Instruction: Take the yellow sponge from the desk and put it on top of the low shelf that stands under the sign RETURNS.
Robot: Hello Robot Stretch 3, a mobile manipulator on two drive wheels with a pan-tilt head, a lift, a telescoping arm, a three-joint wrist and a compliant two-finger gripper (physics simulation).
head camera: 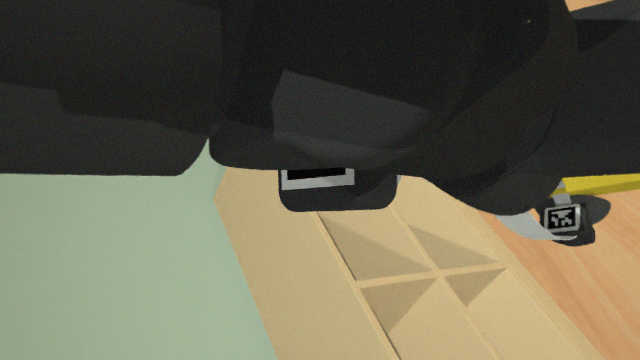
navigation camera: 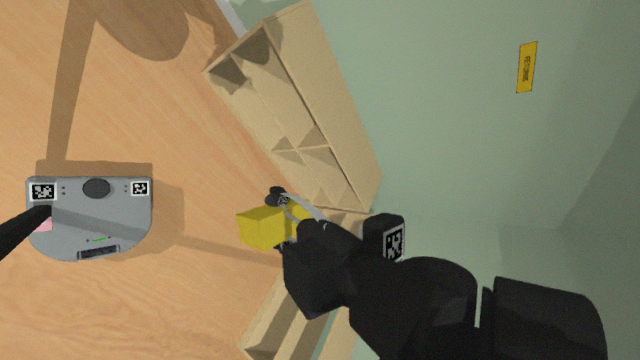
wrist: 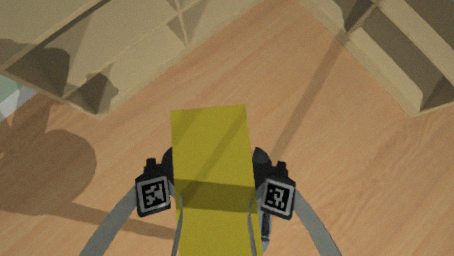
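Pixels of known places: robot's base, link origin: [navigation camera: 96, 187].
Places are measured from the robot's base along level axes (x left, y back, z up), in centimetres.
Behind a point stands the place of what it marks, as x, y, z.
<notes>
The yellow sponge [head camera: 600, 185] @[-17.6, -0.1, 101.5] [navigation camera: 262, 227] @[-15.6, 1.3, 101.5] [wrist: 212, 150] is a long block held between the two fingertips of my gripper [navigation camera: 281, 220] @[-22.2, 1.5, 95.4] [wrist: 217, 164] @[-22.2, 1.5, 95.4], which is shut on it. In the head camera view the arm hides most of the sponge and gripper. The low shelf [head camera: 255, 240] @[-127.0, -16.2, 61.0] [navigation camera: 330, 100] @[-84.4, -45.1, 61.0] [wrist: 130, 91] is light wood with open compartments and stands against the green wall. The yellow sign RETURNS [navigation camera: 526, 67] @[-112.8, -50.4, 140.1] is on the wall above it. In the navigation view the sponge is on the floor side of the shelf's near end, apart from its top.
A second wooden shelf [navigation camera: 340, 340] @[-96.5, 94.7, 61.0] [wrist: 370, 67] stands at an angle beside the near end of the low shelf, partly behind my arm in the navigation view. My grey base [navigation camera: 125, 210] @[-8.2, 8.8, 16.0] is on the wooden floor at the left of that view. Shadows fall across the floor.
</notes>
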